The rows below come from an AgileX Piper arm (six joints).
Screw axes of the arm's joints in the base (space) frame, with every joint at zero. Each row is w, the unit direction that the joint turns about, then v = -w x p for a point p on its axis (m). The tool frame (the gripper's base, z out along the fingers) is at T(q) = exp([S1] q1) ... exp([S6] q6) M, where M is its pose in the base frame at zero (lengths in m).
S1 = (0, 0, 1, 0, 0, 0)
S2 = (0, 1, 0, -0.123, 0, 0)
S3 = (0, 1, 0, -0.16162, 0, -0.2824)
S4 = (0.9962, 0, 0.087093, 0, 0.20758, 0)
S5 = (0, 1, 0, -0.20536, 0, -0.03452)
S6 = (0.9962, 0, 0.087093, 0, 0.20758, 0)
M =
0.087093 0 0.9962 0.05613
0 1 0 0
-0.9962 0 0.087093 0.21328
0 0 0 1
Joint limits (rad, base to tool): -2.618..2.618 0..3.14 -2.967..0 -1.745..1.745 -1.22..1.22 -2.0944..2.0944
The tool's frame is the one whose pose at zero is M.
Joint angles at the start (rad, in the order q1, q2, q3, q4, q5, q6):
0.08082 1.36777 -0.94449 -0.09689 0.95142 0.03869
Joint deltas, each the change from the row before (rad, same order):
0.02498 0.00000 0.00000 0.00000 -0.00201 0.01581
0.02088 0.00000 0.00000 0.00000 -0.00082 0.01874
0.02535 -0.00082 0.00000 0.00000 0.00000 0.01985
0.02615 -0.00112 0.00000 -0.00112 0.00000 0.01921
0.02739 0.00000 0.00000 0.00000 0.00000 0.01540
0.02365 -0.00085 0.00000 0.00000 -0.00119 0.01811
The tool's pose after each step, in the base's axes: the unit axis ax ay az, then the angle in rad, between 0 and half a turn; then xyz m. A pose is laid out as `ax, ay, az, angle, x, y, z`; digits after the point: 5 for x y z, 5 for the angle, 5 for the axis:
-0.04817, 0.99833, -0.03181, 2.85059, 0.24993, 0.01934, 0.25846
-0.04926, 0.99837, -0.02886, 2.84857, 0.24954, 0.02457, 0.25848
-0.05199, 0.99832, -0.02548, 2.84653, 0.24873, 0.03087, 0.25868
-0.05570, 0.99819, -0.02253, 2.84420, 0.24771, 0.03726, 0.25897
-0.06168, 0.99791, -0.01932, 2.84330, 0.24659, 0.04403, 0.25897
-0.06446, 0.99779, -0.01599, 2.84056, 0.24547, 0.04985, 0.25922

